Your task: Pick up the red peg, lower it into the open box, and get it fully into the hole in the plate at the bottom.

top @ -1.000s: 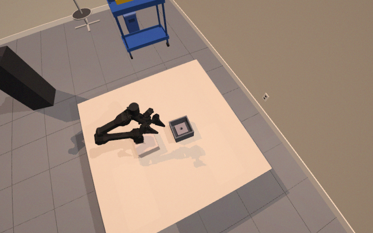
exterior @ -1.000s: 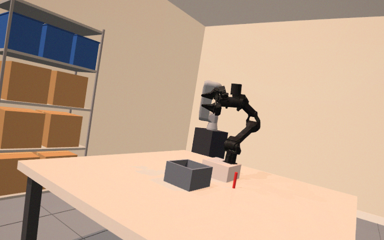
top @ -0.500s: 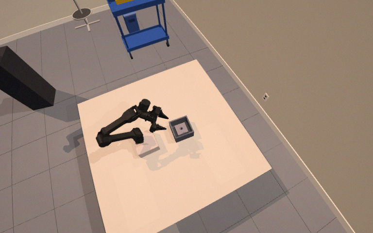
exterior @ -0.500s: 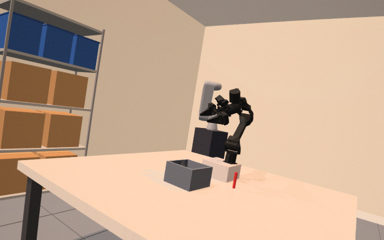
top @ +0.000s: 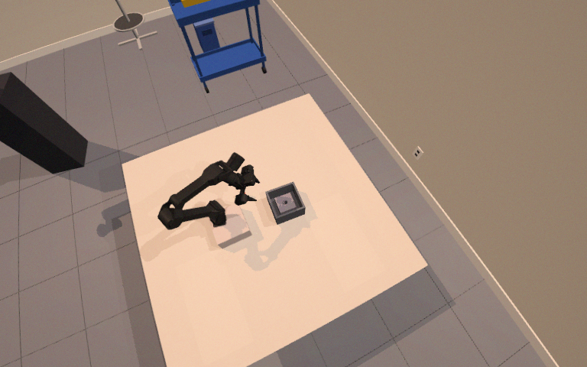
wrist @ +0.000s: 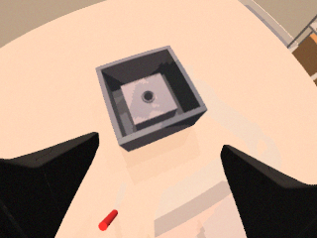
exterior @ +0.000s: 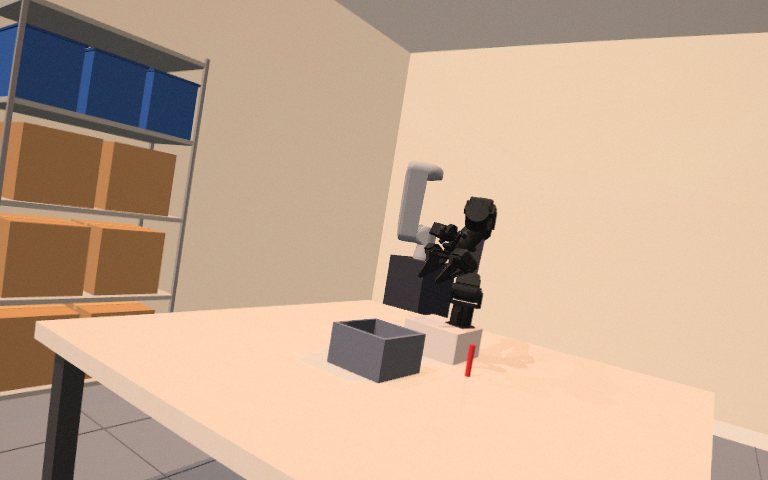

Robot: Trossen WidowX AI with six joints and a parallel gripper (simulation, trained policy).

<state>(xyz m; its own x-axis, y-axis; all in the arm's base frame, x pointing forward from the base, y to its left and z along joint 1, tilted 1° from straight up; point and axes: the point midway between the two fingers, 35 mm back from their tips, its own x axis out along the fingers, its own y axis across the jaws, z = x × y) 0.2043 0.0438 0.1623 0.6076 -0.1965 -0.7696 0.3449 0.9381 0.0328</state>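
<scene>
My gripper tip is now 90 mm past the red peg, 110 mm to the right of it and 180 mm above it. From my gripper tip the other things lie so: grey box 120 mm ahead, 20 mm to the right, 200 mm below.
</scene>
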